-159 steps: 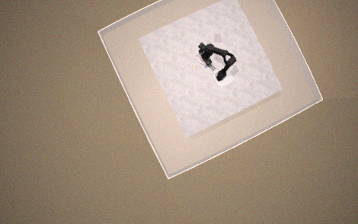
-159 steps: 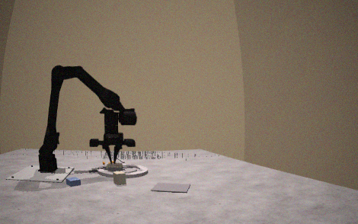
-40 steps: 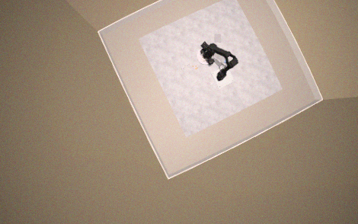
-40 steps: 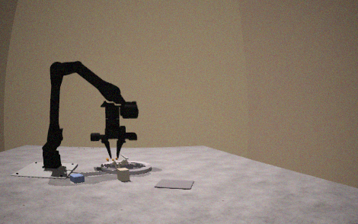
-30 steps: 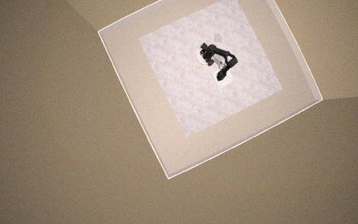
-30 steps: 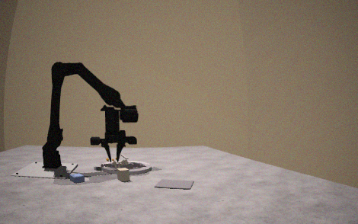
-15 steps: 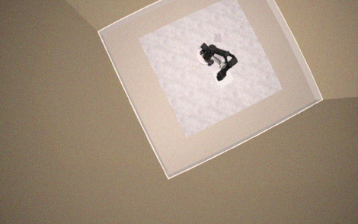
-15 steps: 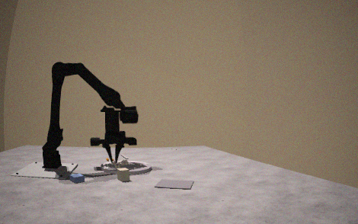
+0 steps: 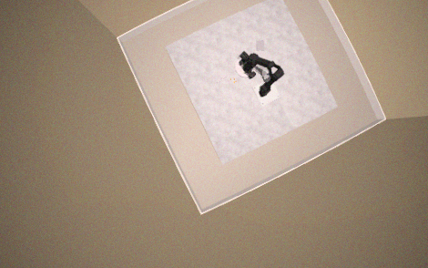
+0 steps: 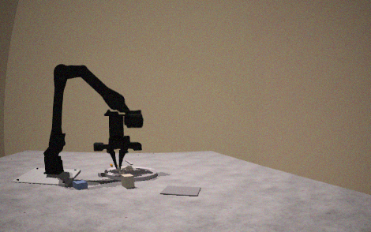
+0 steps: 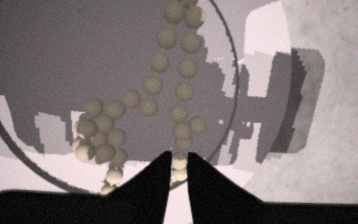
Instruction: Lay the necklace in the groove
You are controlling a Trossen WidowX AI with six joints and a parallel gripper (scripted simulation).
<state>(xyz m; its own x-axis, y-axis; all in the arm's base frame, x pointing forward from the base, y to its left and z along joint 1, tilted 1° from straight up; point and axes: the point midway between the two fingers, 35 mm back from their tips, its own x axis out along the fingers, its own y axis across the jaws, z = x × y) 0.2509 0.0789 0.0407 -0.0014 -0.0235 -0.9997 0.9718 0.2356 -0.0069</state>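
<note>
Right now my gripper tip is 50 mm short of the round bead board, 20 mm to the left of it and 10 mm above it. Round my gripper tip: flat grey plate (250 mm to the right, 200 mm ahead, 10 mm below); then cream cube (190 mm to the right, 50 mm ahead); then blue block (230 mm to the right, 100 mm behind, 10 mm below).
</note>
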